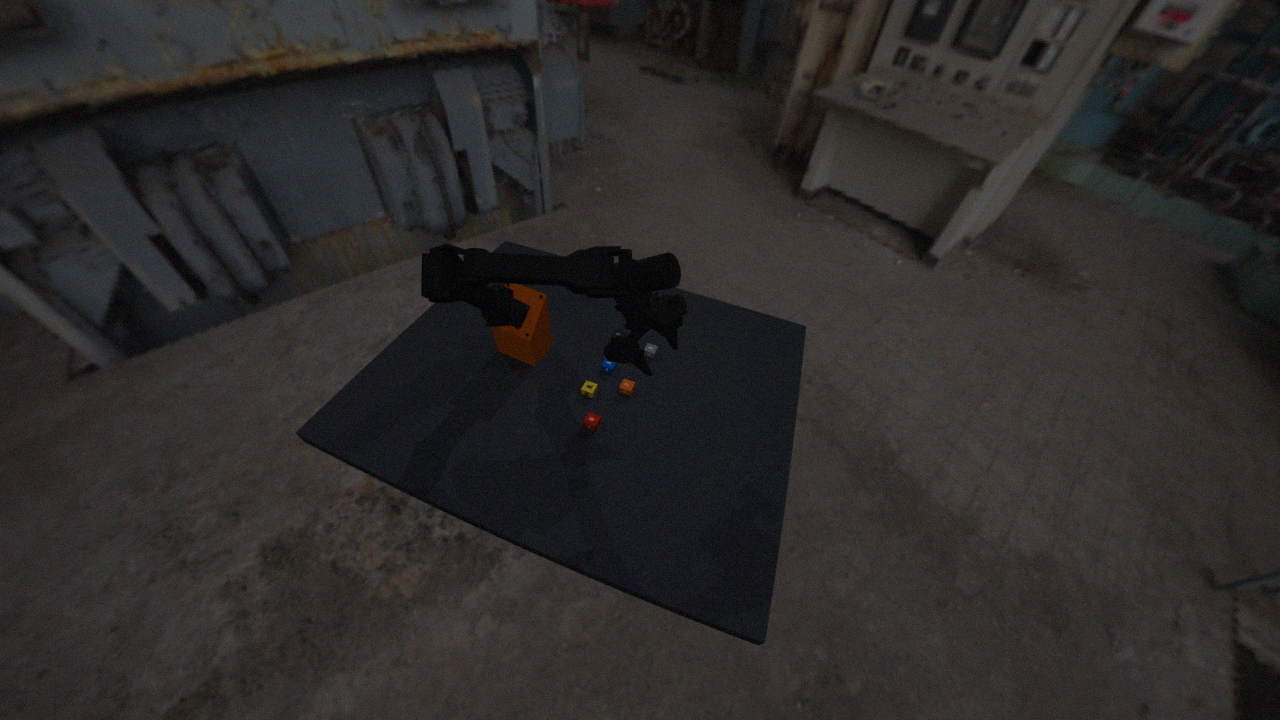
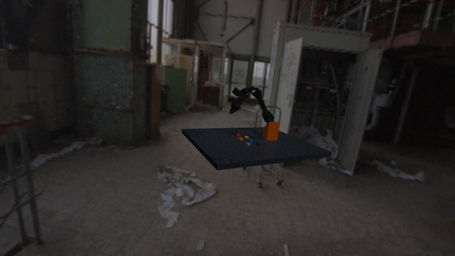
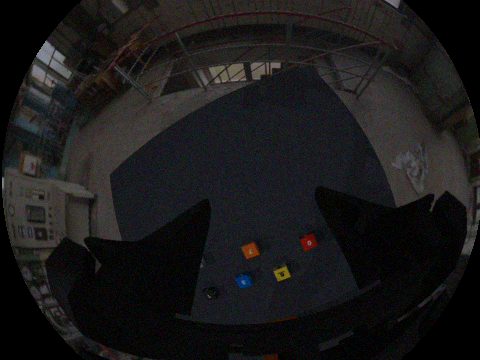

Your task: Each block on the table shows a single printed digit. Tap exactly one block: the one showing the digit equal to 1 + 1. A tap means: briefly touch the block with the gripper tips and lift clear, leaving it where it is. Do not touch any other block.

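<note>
My gripper tip is now 110 mm past the grey block, 210 mm to the right of it and 220 mm above it. Round my gripper tip: yellow block: 180 mm behind, 10 mm to the left, 220 mm below; red block: 130 mm behind, 70 mm to the right, 220 mm below; orange block: 110 mm behind, 60 mm to the left, 220 mm below.
</note>
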